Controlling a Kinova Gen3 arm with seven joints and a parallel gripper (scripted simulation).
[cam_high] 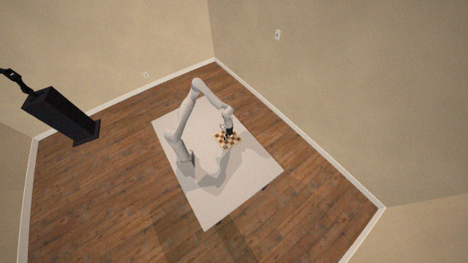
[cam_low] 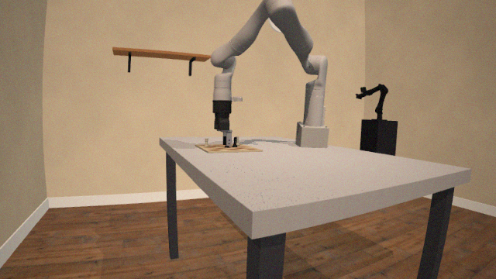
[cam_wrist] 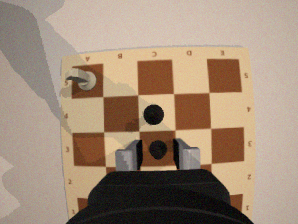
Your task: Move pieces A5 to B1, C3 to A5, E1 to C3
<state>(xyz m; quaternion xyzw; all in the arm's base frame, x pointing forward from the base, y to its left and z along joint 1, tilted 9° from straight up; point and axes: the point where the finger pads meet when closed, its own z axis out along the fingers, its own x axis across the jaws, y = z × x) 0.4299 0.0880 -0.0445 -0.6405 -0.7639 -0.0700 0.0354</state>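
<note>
The chessboard is 30 mm below my hand.
</note>
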